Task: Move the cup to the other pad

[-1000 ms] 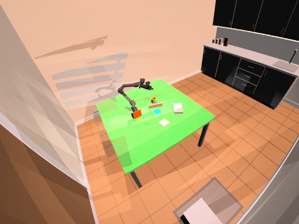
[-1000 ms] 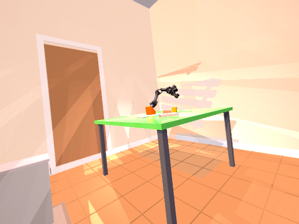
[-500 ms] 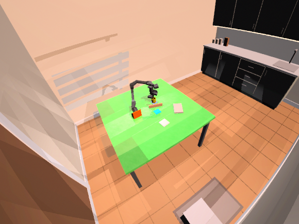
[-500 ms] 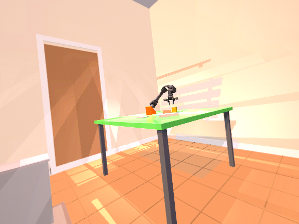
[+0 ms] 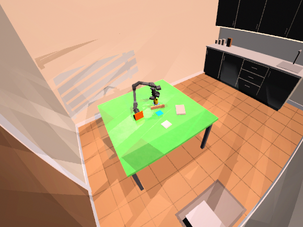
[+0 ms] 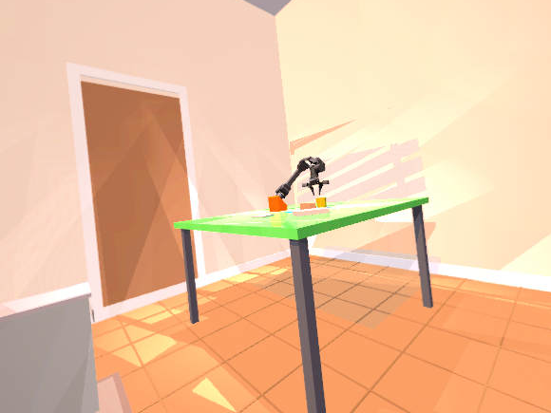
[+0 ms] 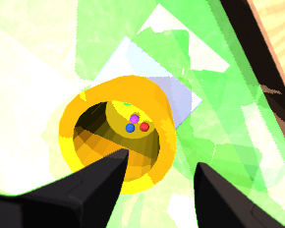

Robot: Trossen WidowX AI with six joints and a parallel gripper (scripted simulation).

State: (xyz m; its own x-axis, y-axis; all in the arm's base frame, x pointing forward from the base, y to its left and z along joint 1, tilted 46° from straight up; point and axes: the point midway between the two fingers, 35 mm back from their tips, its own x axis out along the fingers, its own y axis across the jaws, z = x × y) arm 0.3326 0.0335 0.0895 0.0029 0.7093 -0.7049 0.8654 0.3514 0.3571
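The yellow-orange cup lies 50 mm below my gripper tip, 20 mm to the left of it and 20 mm ahead of it. The rest, counted from my gripper tip: cyan pad: 190 mm to the right, 100 mm below, 50 mm behind; then pale lavender pad: 100 mm below, 20 mm ahead, 10 mm to the left; then low wooden bar: 90 mm to the right, 80 mm below, 10 mm behind.
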